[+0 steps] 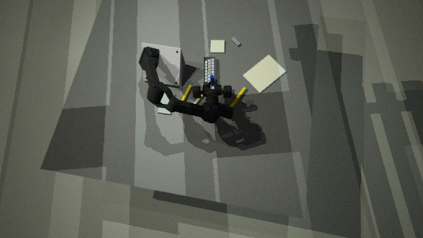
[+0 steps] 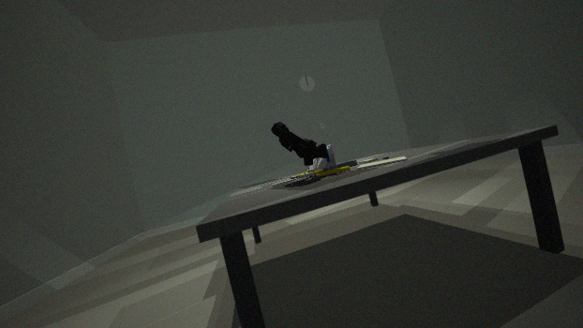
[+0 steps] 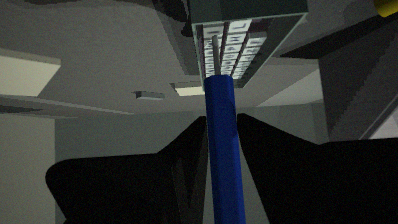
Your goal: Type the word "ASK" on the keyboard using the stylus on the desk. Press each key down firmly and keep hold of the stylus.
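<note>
Right now my gripper tip is 10 cm to the left of the marker, 7 cm above it and 6 cm past it. Also, from my gripper tip: cream note 25 cm to the left, 8 cm below, 4 cm behind; thin grey stylus tip 5 cm below; blue stylus 1 cm below.
</note>
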